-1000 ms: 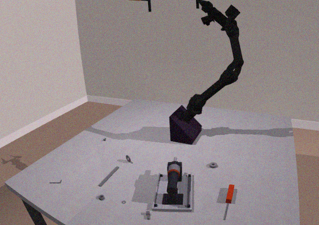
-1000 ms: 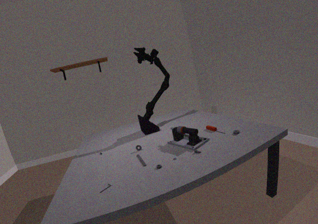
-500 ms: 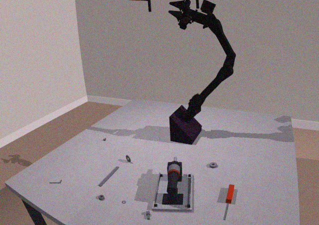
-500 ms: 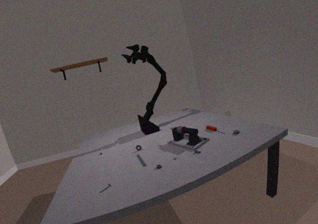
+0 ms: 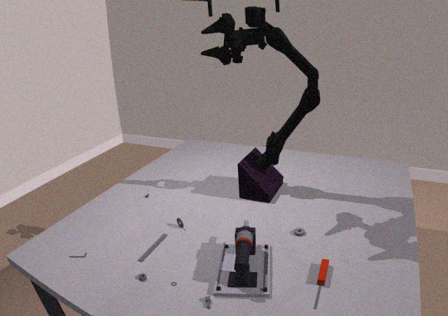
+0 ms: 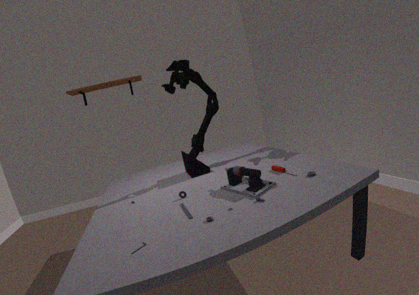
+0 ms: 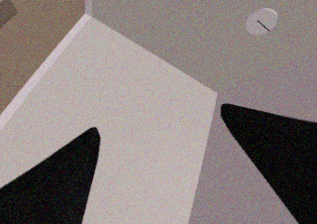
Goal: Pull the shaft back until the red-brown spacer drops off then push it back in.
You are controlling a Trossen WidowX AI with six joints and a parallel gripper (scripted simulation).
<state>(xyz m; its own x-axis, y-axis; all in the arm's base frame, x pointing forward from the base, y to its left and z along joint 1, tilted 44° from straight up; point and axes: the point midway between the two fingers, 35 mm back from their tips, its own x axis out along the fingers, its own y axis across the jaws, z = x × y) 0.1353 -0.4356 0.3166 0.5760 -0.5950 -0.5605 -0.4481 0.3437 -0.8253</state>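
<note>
My gripper tip is 54 cm above the grey shaft, 25 cm short of it and 19 cm to the right of it. From my gripper tip the other things lie so: flat metal bar (61 cm below, 28 cm ahead, 11 cm to the right); small bolt (61 cm below, 45 cm ahead, 15 cm to the left); light grey spacer (54 cm below, 26 cm ahead, 20 cm to the left).
</note>
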